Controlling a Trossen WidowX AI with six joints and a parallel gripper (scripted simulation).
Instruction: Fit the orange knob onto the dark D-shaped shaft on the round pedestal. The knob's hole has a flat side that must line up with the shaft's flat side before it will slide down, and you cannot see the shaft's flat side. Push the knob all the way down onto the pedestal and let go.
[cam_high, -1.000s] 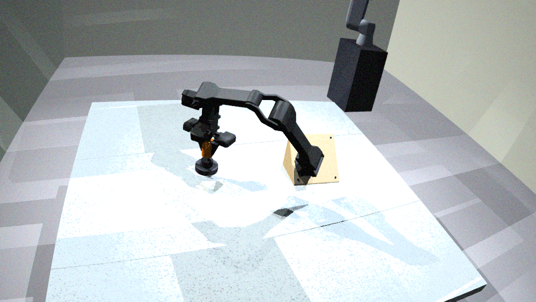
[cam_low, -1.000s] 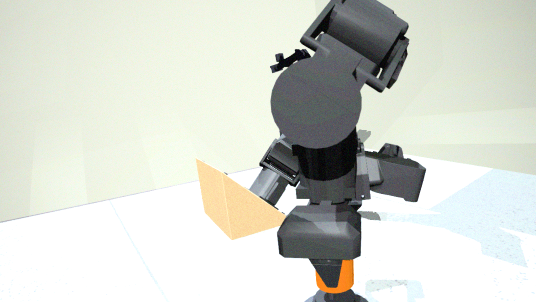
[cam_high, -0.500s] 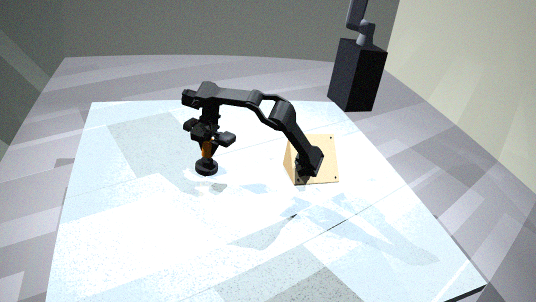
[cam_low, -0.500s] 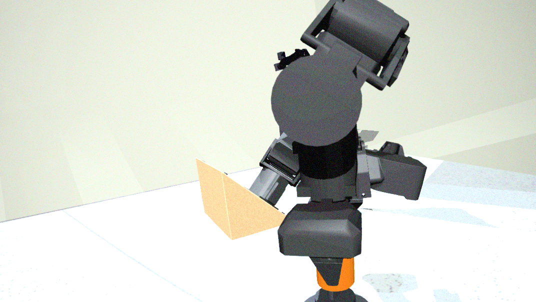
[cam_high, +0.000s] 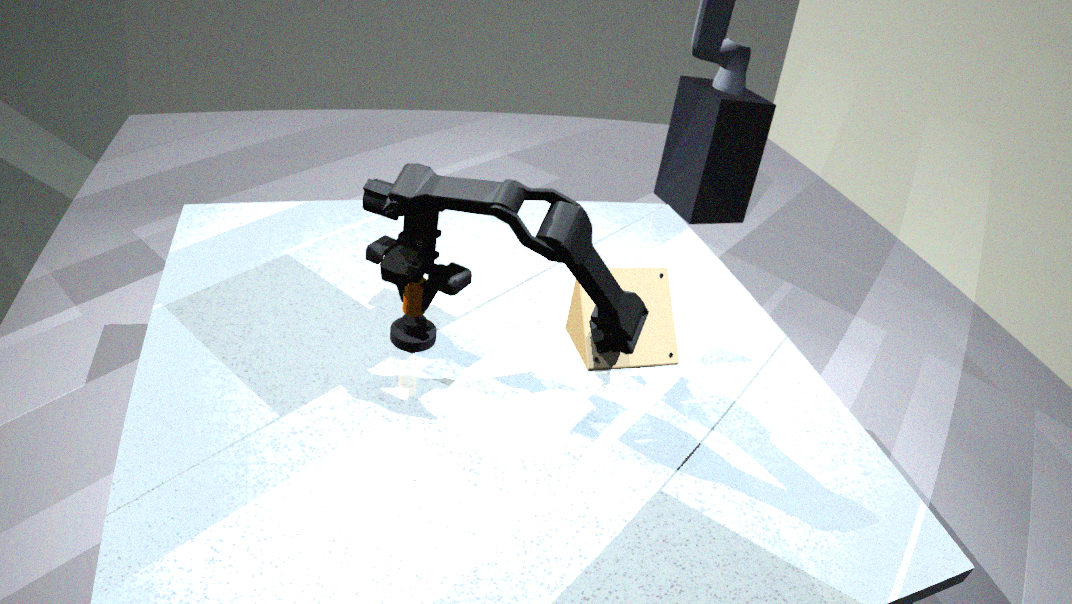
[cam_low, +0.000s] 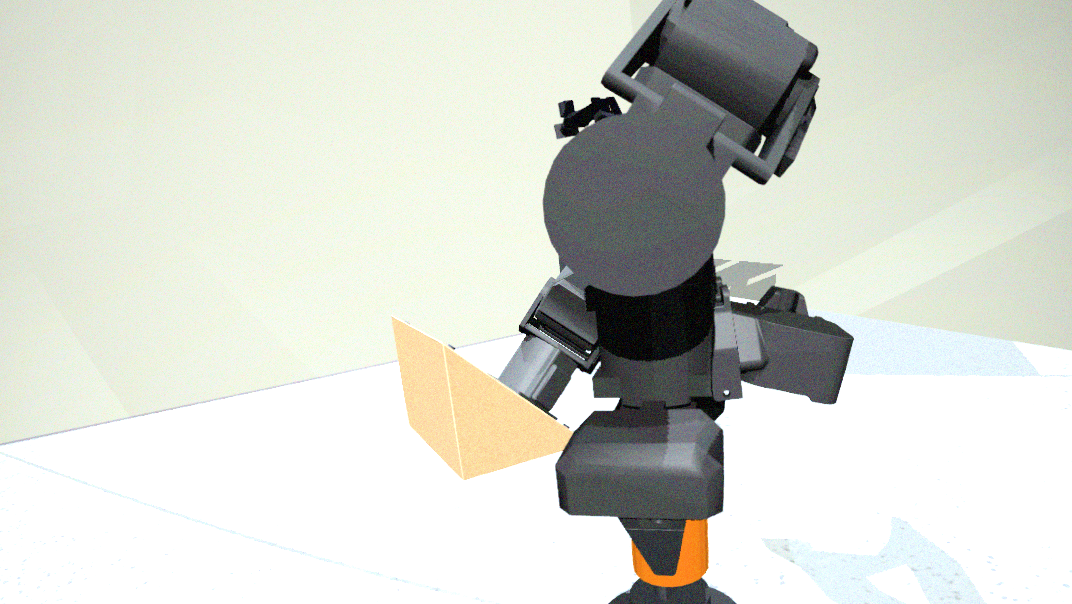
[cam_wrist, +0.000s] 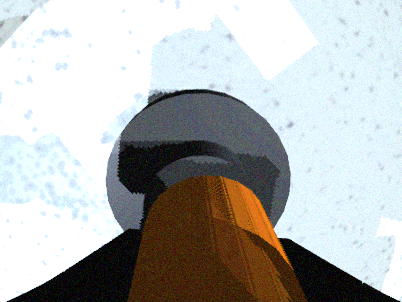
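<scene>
The orange knob lies 20 mm above my gripper tip. Round my gripper tip: round dark pedestal: 40 mm below.
</scene>
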